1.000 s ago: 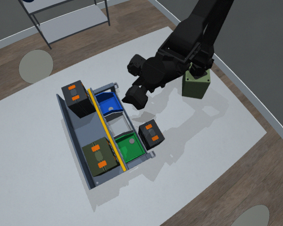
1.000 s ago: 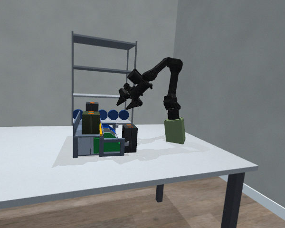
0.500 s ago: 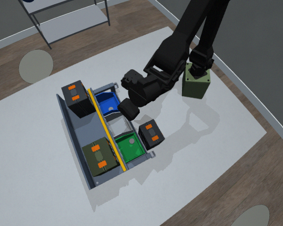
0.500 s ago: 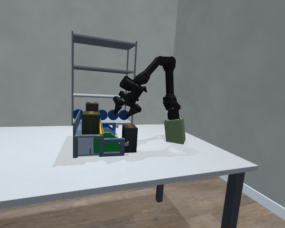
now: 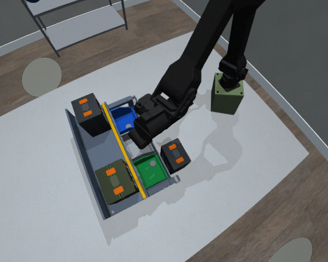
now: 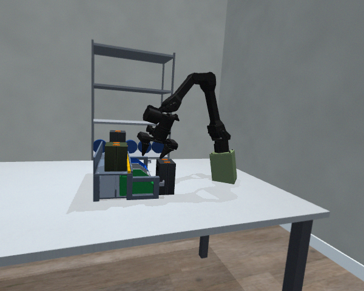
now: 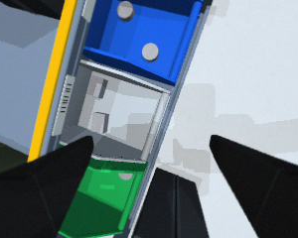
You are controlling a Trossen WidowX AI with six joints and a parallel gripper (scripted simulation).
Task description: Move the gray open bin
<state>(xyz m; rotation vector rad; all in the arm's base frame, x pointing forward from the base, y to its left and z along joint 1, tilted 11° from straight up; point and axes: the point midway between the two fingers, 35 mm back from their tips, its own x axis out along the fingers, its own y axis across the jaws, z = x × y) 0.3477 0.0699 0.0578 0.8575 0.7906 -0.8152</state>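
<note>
Right now my hand is 11 cm above the gray open bin and 8 cm short of it. From my hand the other things lie so: yellow rail: 12 cm ahead, 4 cm below; then blue bin: 11 cm to the right, 11 cm below, 9 cm ahead; then green bin: 11 cm to the left, 11 cm below, 7 cm ahead.
</note>
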